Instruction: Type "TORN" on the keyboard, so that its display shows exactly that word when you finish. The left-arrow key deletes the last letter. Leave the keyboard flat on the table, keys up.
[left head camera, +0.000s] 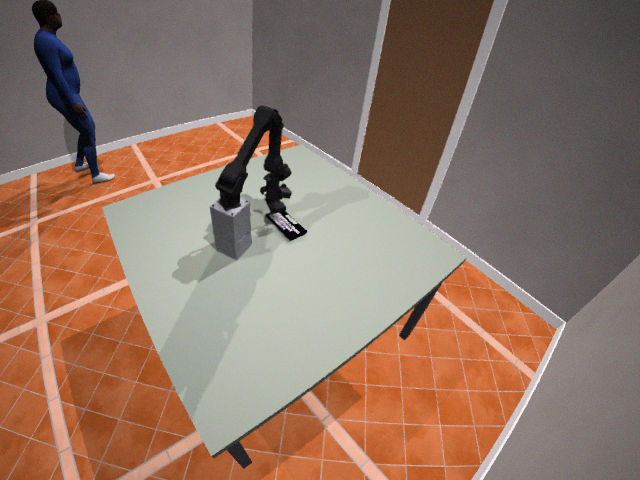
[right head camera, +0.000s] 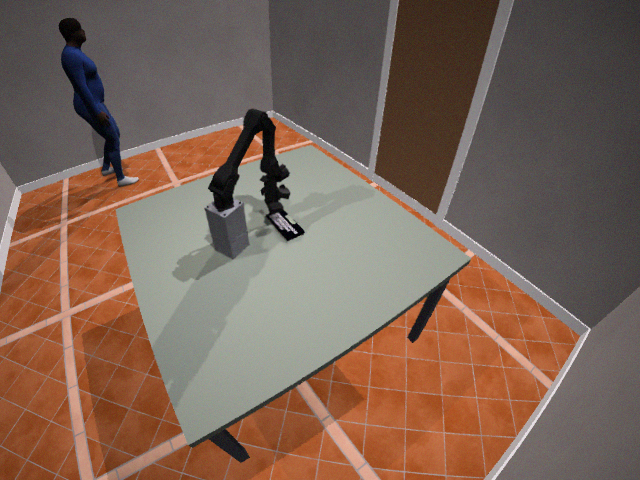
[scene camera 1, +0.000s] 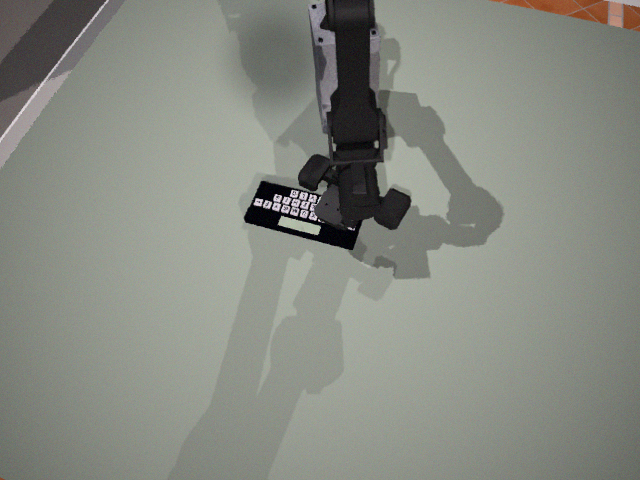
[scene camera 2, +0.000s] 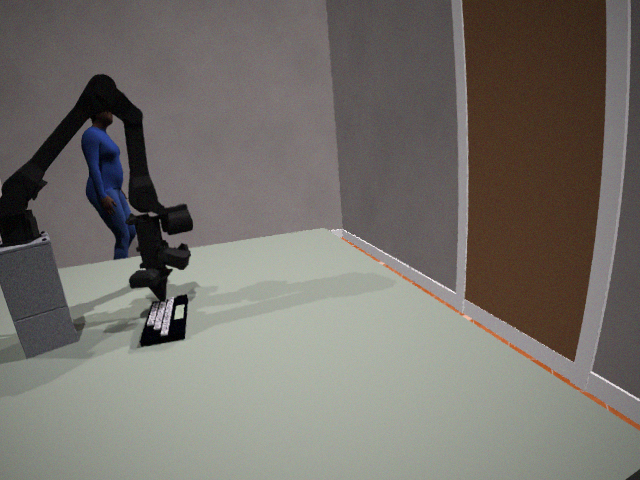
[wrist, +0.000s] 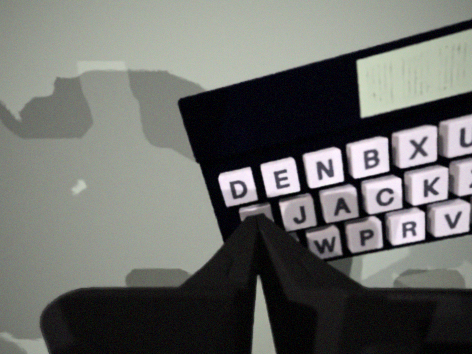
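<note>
The black keyboard (left head camera: 292, 233) (right head camera: 291, 233) (scene camera 1: 258, 215) (scene camera 2: 177, 329) (wrist: 270, 117) lies flat on the table, keys up. Its pale display (scene camera 1: 299, 225) (scene camera 2: 179, 311) (wrist: 415, 75) shows no readable letters, and its right part is cut off in the wrist view. My gripper (scene camera 2: 163, 299) (wrist: 255, 225) is shut and empty, pointing down over the keyboard's end. In the wrist view its tips cover most of the shaded key (wrist: 255, 212) left of J; contact or pressing cannot be told. The O key is hidden by the fingers. The N key (wrist: 325, 169) and R key (wrist: 409, 229) show.
The arm's grey pedestal (left head camera: 231, 232) (right head camera: 227, 232) (scene camera 2: 38, 304) stands on the pale green table (left head camera: 310, 304) (right head camera: 310, 304) (scene camera 1: 129, 310) (scene camera 2: 336, 403) beside the keyboard. A person in blue (left head camera: 64, 77) (right head camera: 88, 87) (scene camera 2: 103, 165) stands beyond the table. Arm shadows cross the tabletop.
</note>
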